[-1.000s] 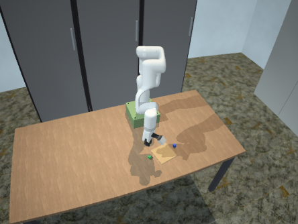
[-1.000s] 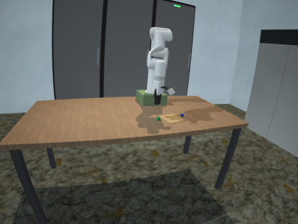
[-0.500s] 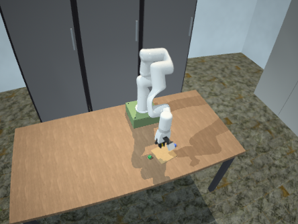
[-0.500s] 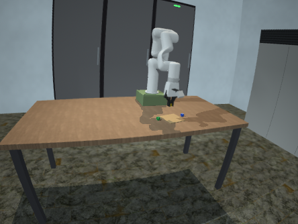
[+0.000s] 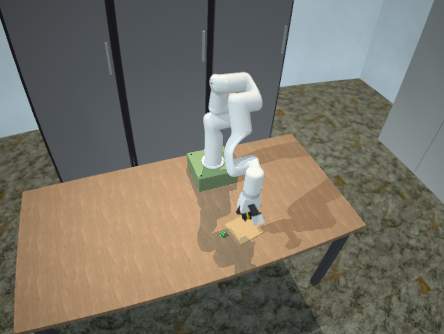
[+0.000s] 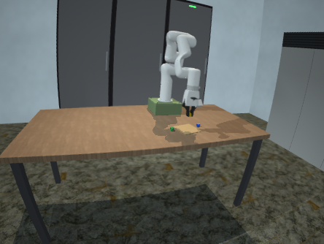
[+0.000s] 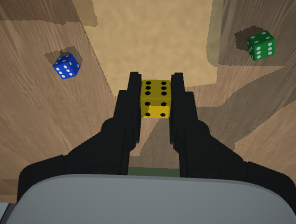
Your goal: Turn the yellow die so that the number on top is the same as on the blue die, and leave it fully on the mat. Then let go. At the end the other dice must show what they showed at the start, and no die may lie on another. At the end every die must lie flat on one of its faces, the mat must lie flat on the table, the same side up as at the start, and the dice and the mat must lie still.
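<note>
My hand is 1 cm above the yellow die. Also, from my hand: blue die 3 cm behind, 11 cm to the left, 11 cm below; then tan mat 1 cm behind, 11 cm below; then green die 2 cm behind, 11 cm to the right, 11 cm below.
</note>
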